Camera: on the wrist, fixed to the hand. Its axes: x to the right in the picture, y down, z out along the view.
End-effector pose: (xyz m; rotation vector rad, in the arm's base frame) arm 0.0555 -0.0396 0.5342 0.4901 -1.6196 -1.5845
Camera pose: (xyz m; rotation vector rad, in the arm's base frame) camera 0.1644 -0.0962 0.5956 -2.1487 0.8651 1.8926
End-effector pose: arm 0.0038 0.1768 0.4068 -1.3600 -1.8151 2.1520
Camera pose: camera 0.1152 0.2368 0.3536 -0.0078 -1.4973 1.0198
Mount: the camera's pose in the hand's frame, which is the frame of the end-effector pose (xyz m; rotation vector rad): -0.0069 0.0784 -0.1124 0.1743 0.3646 -1.5714
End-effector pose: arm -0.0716 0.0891 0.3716 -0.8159 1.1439 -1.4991
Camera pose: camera -0.1479 0.1223 0.2625 1.2371 -0.3625 2.5680
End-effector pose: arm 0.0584 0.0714 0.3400 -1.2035 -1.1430 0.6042
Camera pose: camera 0.1735 0.0440 0.2705 -0.0109 -1.2919 -0.6800
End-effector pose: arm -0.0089 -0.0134 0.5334 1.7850 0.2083 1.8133
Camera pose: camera -0.1394 -0.0494 0.5558 0.7329 1.4391 0.8472
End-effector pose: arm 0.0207 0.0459 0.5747 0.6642 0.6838 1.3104
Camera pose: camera -0.1157 0.0556 0.5638 -0.1110 1.2317 -0.1199
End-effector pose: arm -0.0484 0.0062 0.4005 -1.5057 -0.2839 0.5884
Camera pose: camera -0.0099 -0.0958 0.3172 -0.8002 -0.9414 -0.8769
